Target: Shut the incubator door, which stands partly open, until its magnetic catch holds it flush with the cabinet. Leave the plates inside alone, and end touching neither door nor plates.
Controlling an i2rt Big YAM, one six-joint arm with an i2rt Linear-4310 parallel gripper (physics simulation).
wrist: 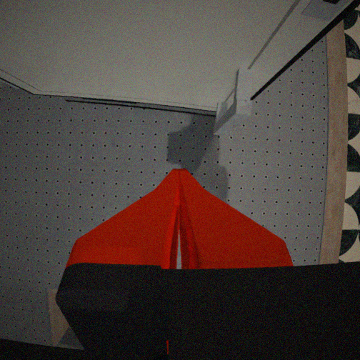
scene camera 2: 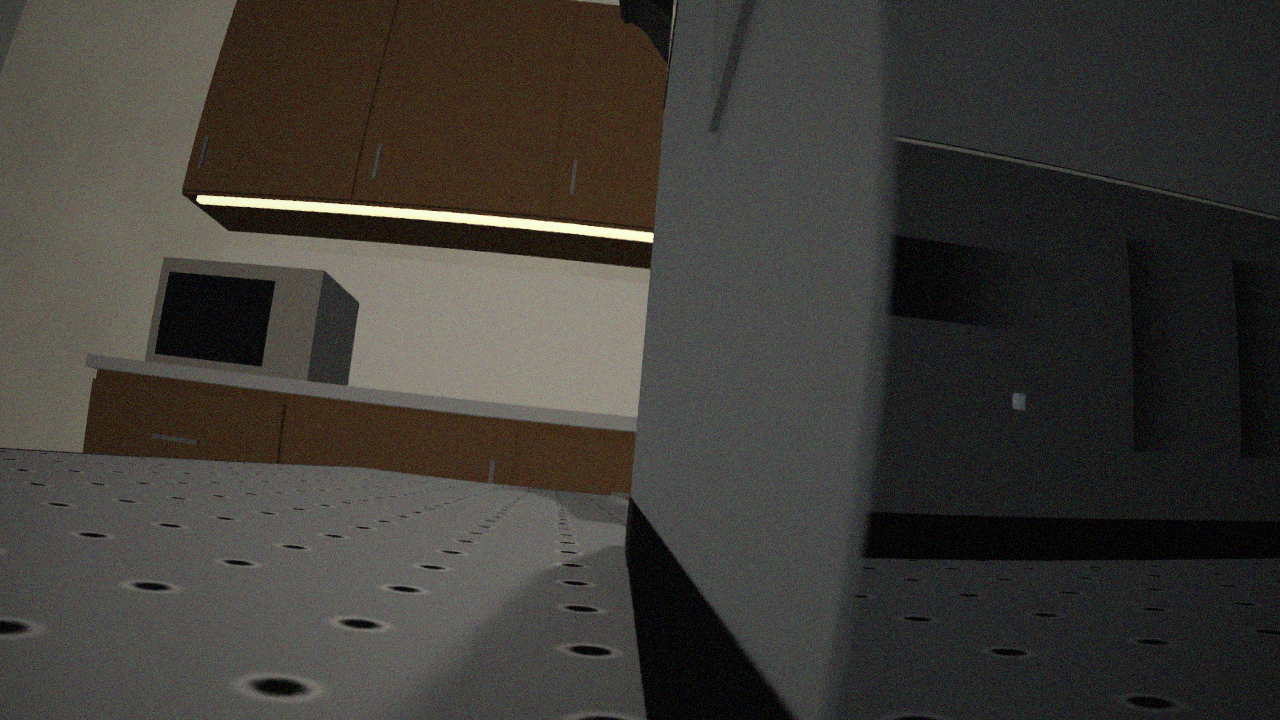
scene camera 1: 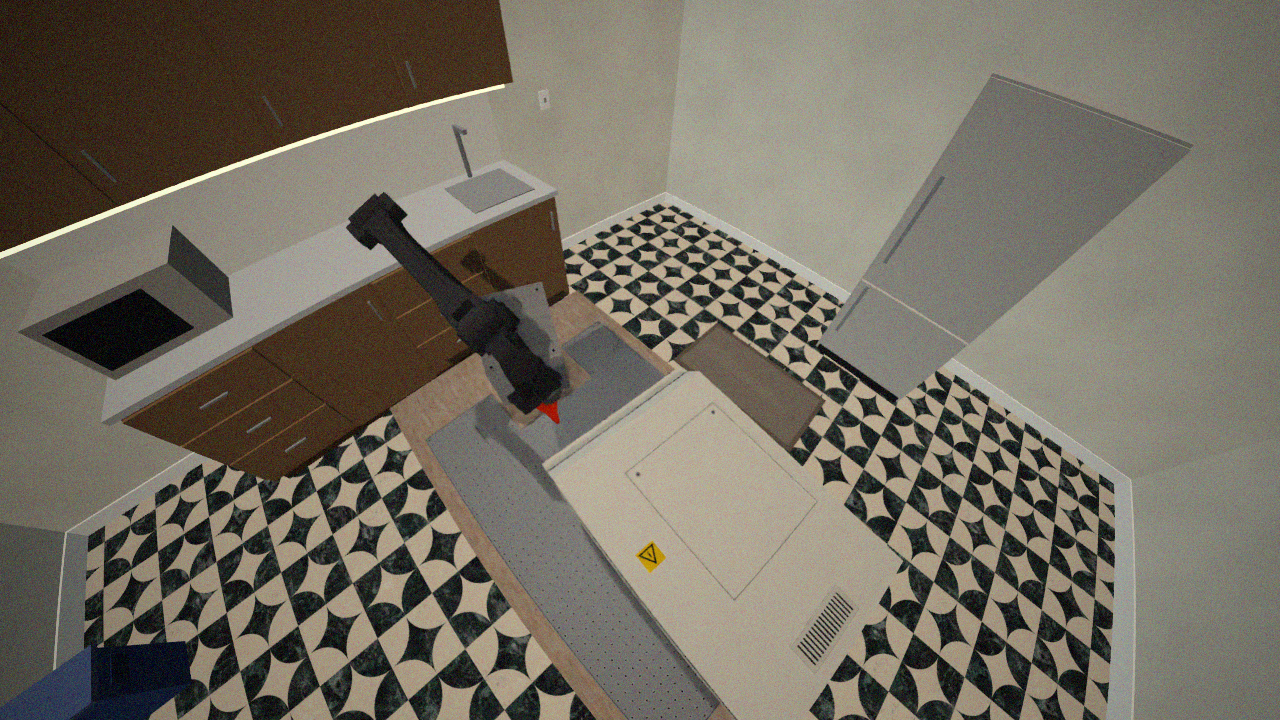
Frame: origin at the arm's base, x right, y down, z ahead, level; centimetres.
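Seen in the pictures: gripper, fingertip midpoint: (scene camera 1: 557, 422).
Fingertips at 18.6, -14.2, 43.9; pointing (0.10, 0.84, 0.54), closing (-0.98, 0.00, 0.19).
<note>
Offsets run from my fingertips to a thing's top centre, as dx, dy, dz. "*": to the spot under its first point. Level surfaces: height alone.
The cream incubator {+1.5, -12.5, +35.1} (scene camera 1: 716, 501) (scene camera 2: 760, 358) (wrist: 125, 45) stands on the perforated board. Its door {* -3.7, -9.0, +12.8} (scene camera 1: 617, 421) shows as a thin pale strip along the front edge in scene camera 1, close against the cabinet. Whether it is fully flush or held by the catch cannot be told. A pale bracket-like part (wrist: 242, 92) juts out at the incubator's corner in the wrist view. My gripper (scene camera 1: 556, 419) (wrist: 178, 180) is shut and empty, its red fingertips together in front of the door edge, with a gap visible in the wrist view. The plates do not show.
The perforated board {dy +42.5} (scene camera 1: 501, 519) (scene camera 2: 268, 555) (wrist: 100, 145) lies under the incubator, with a wooden border (scene camera 1: 465, 537) (wrist: 332, 150). The arm's base plate (scene camera 1: 537, 308) is behind the gripper. A counter with a microwave (scene camera 1: 125, 317) (scene camera 2: 241, 317) and a tall fridge (scene camera 1: 1002, 214) stand farther off.
</note>
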